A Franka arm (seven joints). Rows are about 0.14 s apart.
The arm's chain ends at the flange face. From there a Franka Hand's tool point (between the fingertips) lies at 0.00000 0.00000 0.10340 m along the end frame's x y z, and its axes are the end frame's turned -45 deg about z.
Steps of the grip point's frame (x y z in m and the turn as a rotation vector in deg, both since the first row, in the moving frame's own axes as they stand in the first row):
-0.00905 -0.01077 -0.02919 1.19 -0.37 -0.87
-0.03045 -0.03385 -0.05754 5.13 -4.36 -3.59
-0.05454 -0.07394 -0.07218 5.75 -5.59 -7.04
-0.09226 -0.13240 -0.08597 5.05 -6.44 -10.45
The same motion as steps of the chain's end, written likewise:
-0.01202 -0.00019 -0.02917 0.58 -1.10 -0.87
-0.03336 -0.00180 -0.05683 0.54 -6.71 -3.59
-0.07645 -0.01440 -0.07117 0.11 -8.02 -7.04
-0.14449 -0.03147 -0.08492 -0.98 -8.12 -10.45

